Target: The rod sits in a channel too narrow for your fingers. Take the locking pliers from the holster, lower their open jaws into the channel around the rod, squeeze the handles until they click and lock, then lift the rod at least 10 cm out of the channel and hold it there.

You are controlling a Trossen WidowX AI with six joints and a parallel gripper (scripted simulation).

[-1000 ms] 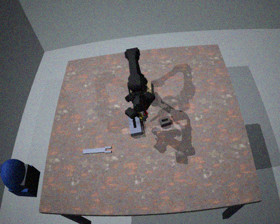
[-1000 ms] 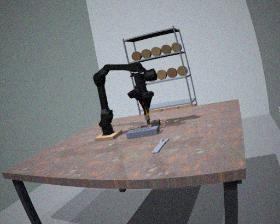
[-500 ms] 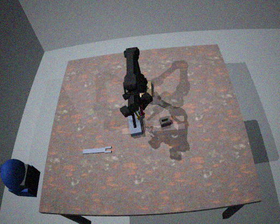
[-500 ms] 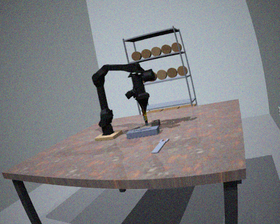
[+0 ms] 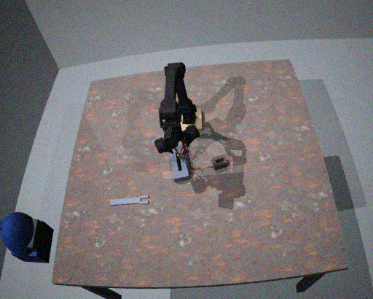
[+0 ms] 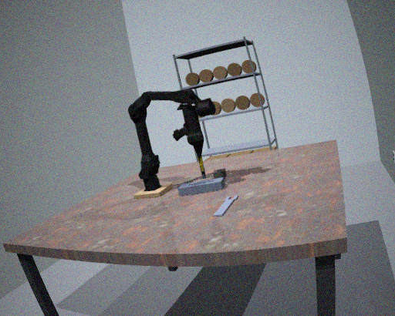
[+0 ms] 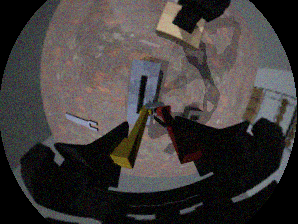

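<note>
Now: the grey channel block 12 cm below my gripper tip, 2 cm to the right of it and 1 cm behind it. The rest, counted from my gripper tip: flat grey forked bar 21 cm to the right, 19 cm ahead, 14 cm below; then small dark holster 17 cm to the left, 13 cm below, 2 cm behind.
</note>
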